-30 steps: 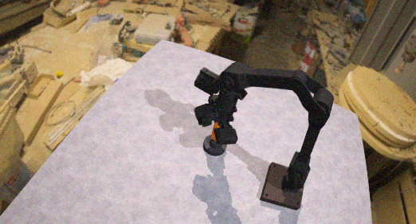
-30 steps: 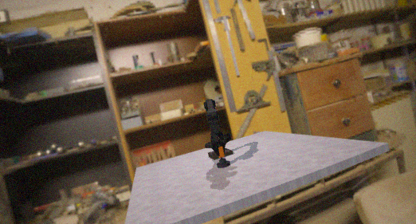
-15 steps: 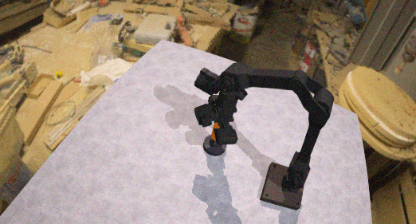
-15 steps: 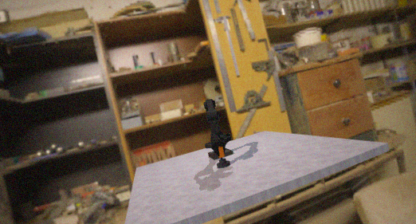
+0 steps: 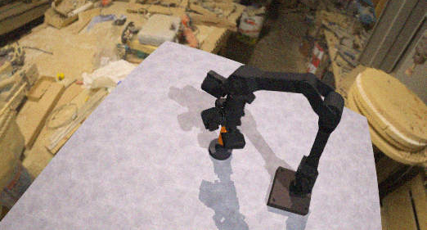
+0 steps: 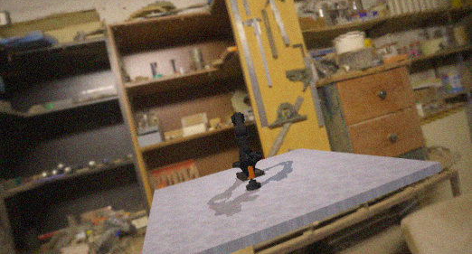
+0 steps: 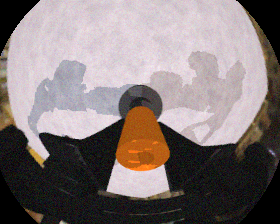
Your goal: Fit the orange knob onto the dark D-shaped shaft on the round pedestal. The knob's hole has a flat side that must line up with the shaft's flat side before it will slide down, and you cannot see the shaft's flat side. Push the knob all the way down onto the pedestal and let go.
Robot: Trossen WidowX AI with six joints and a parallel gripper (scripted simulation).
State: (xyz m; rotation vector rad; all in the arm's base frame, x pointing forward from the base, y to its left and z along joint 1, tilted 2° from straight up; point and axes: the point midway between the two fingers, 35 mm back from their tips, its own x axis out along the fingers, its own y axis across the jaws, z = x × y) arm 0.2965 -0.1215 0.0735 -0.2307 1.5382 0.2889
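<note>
Now: the round dark pedestal 4 cm below my gripper tip. The rest, counted from my gripper tip: orange knob (2 cm above).
</note>
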